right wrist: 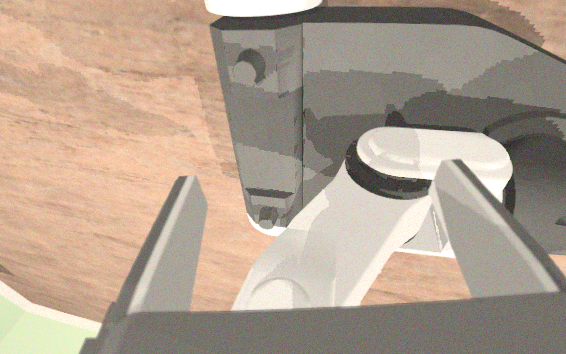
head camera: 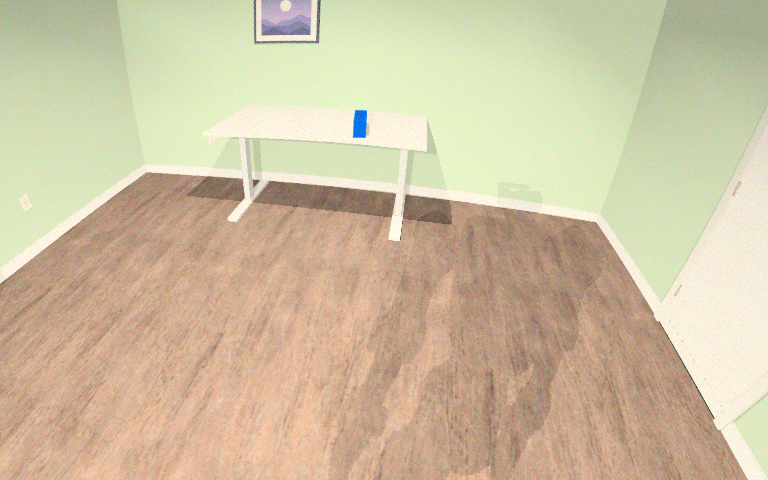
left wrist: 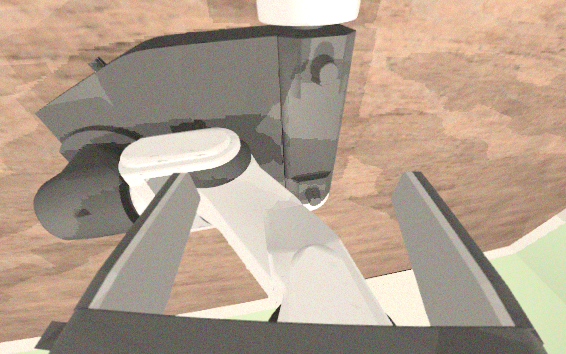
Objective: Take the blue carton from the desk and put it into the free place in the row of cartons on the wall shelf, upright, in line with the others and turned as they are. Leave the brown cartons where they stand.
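The blue carton (head camera: pixel 359 123) stands on the right half of the white desk (head camera: pixel 300 121), near its front edge, across the room in the head camera view. My left gripper (left wrist: pixel 292 185) is open, with no object between its fingers. My right gripper (right wrist: pixel 317 183) is open too, with no object between its fingers. Both hang beside my own base, far from the desk, and do not show in the head camera view. The wall shelf and the brown cartons do not show in these views.
The desk stands against the green back wall, on two legs with feet that reach forward on the wood floor (head camera: pixel 254 339). A framed picture (head camera: pixel 286 19) hangs above it. A white door (head camera: pixel 719 294) is at the right. My own base (left wrist: pixel 200 85) (right wrist: pixel 400 60) shows in both wrist views.
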